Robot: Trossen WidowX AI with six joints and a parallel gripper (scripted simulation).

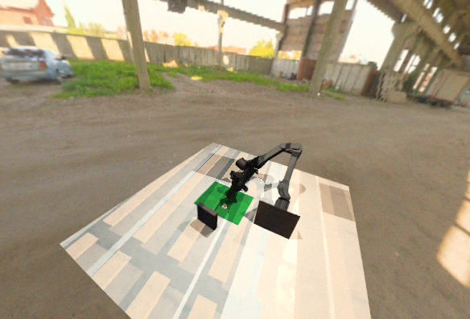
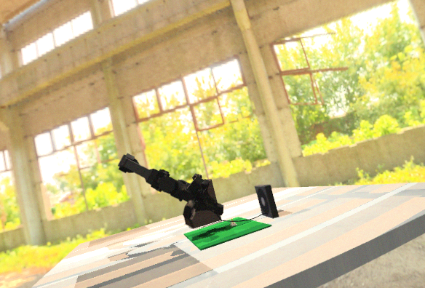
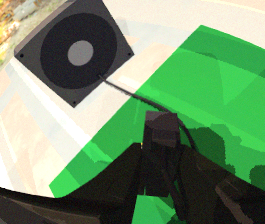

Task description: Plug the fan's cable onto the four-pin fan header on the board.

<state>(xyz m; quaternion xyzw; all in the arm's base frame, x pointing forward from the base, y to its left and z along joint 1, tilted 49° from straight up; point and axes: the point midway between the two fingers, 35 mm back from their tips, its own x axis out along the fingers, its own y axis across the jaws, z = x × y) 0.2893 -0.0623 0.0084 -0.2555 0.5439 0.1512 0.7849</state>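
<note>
Right now my gripper tip is 3 cm short of the green board, 1 cm to the left of it and 10 cm above it. The rest, counted from my gripper tip: black fan (5 cm ahead, 17 cm to the left, 3 cm below); dark plug (1 cm below).
</note>
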